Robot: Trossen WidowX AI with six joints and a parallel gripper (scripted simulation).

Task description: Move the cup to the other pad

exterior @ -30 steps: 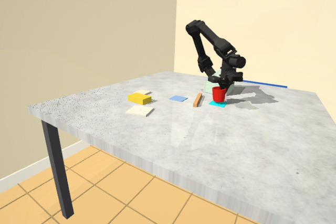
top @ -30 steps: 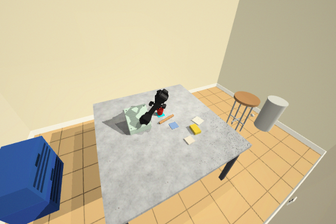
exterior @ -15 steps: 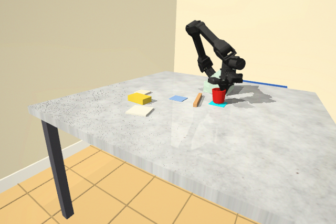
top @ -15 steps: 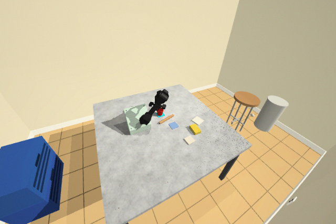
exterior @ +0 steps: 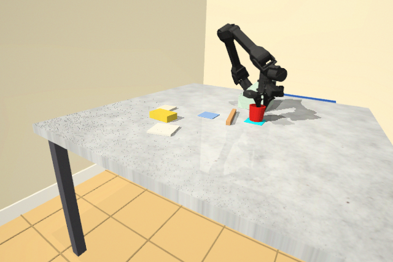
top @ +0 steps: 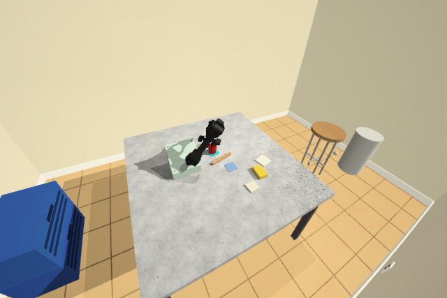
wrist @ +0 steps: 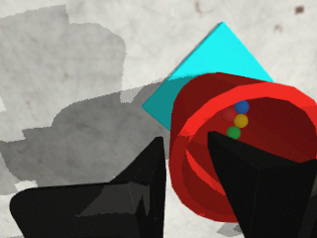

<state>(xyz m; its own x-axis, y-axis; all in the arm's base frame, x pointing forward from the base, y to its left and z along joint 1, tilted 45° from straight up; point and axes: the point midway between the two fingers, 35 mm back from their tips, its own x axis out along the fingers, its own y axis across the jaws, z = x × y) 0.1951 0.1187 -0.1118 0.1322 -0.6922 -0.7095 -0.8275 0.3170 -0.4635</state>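
My gripper tip is 2 cm short of the red cup, 2 cm to the left of it and 1 cm above it. From my gripper tip the other things lie so: green marble (3 cm ahead, 3 cm to the right, 3 cm below); cyan pad (3 cm ahead, 1 cm to the right, 5 cm below); yellow marble (3 cm ahead, 3 cm to the right, 3 cm below).
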